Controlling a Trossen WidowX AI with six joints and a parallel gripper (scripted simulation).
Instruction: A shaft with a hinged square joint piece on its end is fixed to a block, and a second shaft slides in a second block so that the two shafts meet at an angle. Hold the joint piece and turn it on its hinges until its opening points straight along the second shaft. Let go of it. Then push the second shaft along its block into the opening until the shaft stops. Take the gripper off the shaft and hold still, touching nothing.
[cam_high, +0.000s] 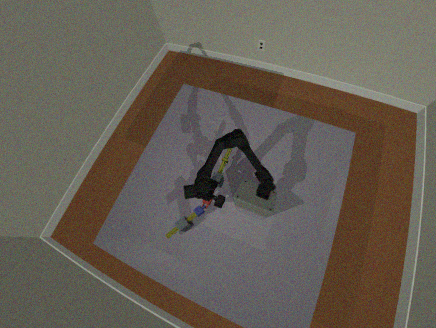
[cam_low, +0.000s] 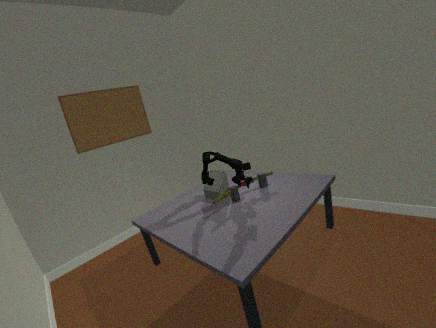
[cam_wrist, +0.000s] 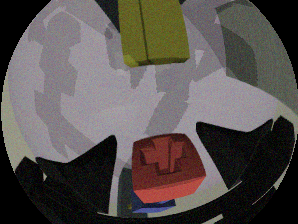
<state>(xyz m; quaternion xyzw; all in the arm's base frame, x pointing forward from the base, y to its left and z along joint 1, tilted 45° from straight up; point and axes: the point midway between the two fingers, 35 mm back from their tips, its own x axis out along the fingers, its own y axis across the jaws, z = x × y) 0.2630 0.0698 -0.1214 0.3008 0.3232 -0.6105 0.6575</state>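
Now: the red square joint piece 1 cm to the left of my gripper tip and 4 cm above it.
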